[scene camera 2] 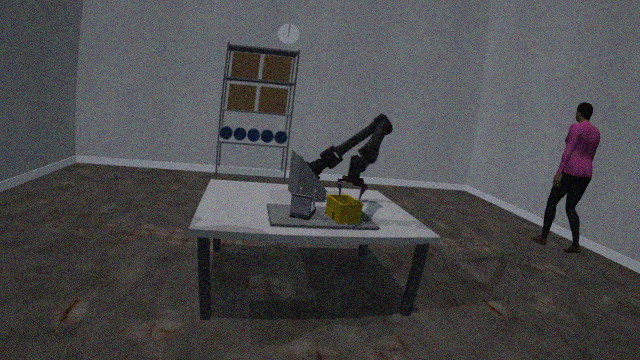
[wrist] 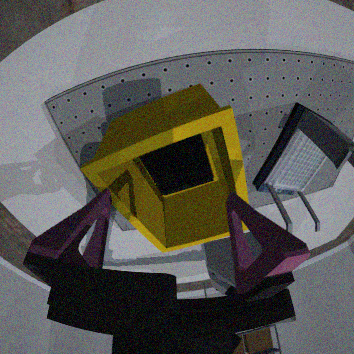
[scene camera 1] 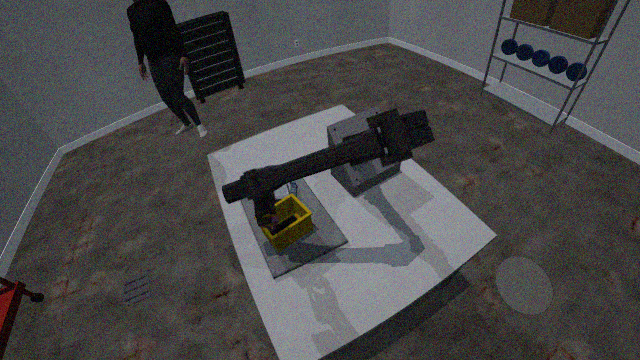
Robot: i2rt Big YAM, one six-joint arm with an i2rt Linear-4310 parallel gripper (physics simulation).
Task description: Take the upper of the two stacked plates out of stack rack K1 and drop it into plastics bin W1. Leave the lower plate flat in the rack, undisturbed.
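Frame: origin at the arm's base, x back, y right, z up, level; millimetres.
Where they show: gripper, fingertip midpoint: (scene camera 2: 349, 198) (wrist: 169, 195) (scene camera 1: 271, 218); arm's base at its link origin: (scene camera 2: 311, 171).
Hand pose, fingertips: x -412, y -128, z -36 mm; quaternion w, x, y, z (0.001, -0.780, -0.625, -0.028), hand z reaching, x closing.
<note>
Each offset is from my fingertips to the top centre of the thing. "pt": to the spot under its first point. Level surfaces: height alone.
My gripper (scene camera 1: 268, 221) (scene camera 2: 350, 196) (wrist: 169, 195) is open, its two purple fingers spread over the yellow bin W1 @[dx +41, dy +10, dz -19 mm] (scene camera 1: 295, 236) (scene camera 2: 345, 212) (wrist: 155, 116). Nothing is between the fingers. A black plate @[dx +35, dy +4, dz -98 mm] (scene camera 1: 286, 223) (wrist: 175, 165) lies inside the bin, below the fingertips; its exact tilt is hard to tell. Rack K1 @[dx +71, dy +207, dz +1 mm] (scene camera 2: 302, 206) (wrist: 324, 131) stands beside the bin, to its right in the wrist view. A pale gridded plate @[dx +65, dy +209, dz -79 mm] (wrist: 302, 162) lies in the rack and looks flat. In scene camera 1 the arm hides most of the rack.
Bin and rack stand on a grey perforated board @[dx +62, dy +117, dz -118 mm] (scene camera 1: 330, 240) (scene camera 2: 280, 220) (wrist: 220, 90) on the white table @[dz -131 mm] (scene camera 1: 380, 305) (scene camera 2: 240, 192). Two bent prongs @[pt dx +110, dy +151, dz -43 mm] (wrist: 281, 205) stick out by the rack. A grey box (scene camera 1: 345, 175) stands at the arm's base. A person (scene camera 2: 582, 150) stands away from the table.
</note>
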